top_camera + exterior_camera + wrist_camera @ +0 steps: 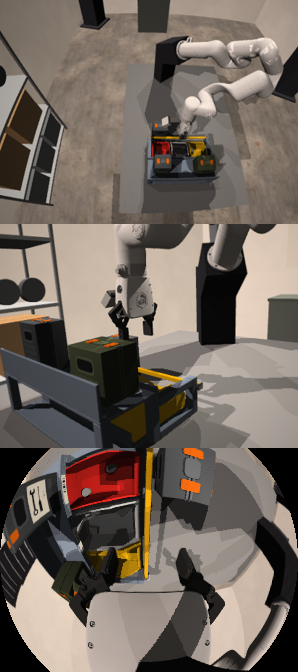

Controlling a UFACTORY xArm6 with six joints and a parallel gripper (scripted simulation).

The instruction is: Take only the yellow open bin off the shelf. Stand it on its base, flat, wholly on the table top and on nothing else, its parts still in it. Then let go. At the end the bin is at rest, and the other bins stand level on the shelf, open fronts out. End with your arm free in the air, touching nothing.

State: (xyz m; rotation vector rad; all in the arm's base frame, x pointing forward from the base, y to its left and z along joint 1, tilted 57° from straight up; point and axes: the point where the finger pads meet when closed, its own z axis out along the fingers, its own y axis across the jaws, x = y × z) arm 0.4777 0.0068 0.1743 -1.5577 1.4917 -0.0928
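Right now my hand is 10 cm above the yellow bar. Also, from my hand: grey bin 12 cm below, 10 cm ahead, 3 cm to the left; then red bin 13 cm ahead, 12 cm below, 7 cm to the right; then yellow open bin 14 cm to the left, 12 cm below, 6 cm ahead.
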